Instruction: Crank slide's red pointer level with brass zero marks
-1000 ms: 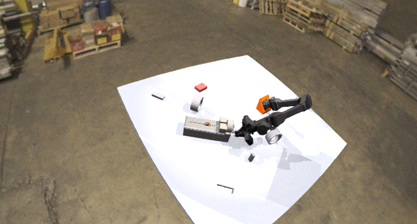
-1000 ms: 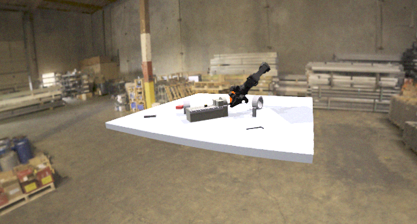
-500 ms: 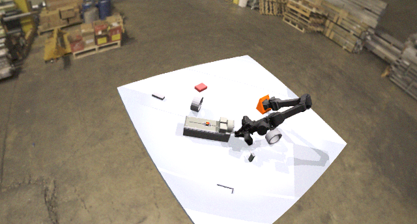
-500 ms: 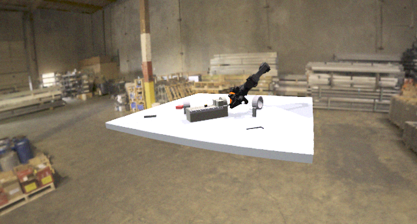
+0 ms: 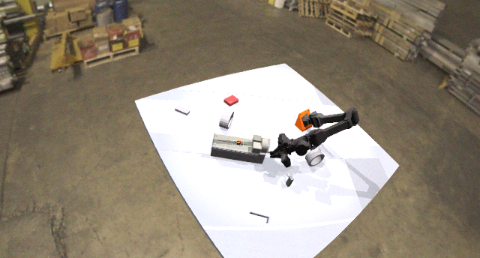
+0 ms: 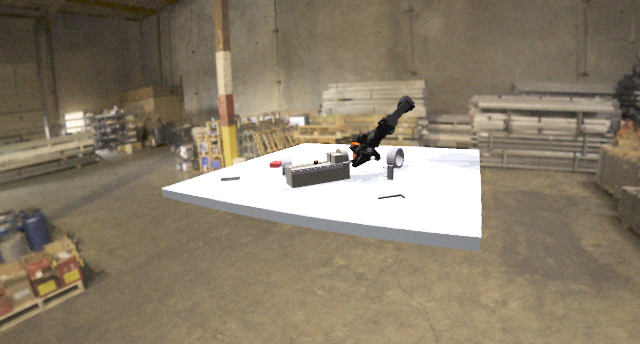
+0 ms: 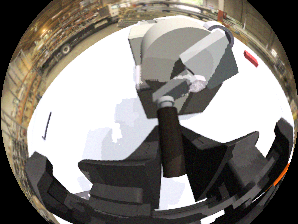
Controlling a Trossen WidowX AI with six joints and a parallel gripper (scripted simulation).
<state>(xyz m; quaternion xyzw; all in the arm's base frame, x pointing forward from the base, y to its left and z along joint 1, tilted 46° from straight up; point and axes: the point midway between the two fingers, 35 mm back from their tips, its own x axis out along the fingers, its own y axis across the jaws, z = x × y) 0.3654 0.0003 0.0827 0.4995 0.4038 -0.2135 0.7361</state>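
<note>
Now: the dark crank handle 30 mm above my gripper tip, 10 mm to the left of it and 10 mm behind it. The rest, counted from my gripper tip: hex key 260 mm ahead, 220 mm to the left, 40 mm below; red pointer 130 mm to the right, 90 mm ahead, 40 mm above; small clip 160 mm to the left, 30 mm ahead, 10 mm below.
</note>
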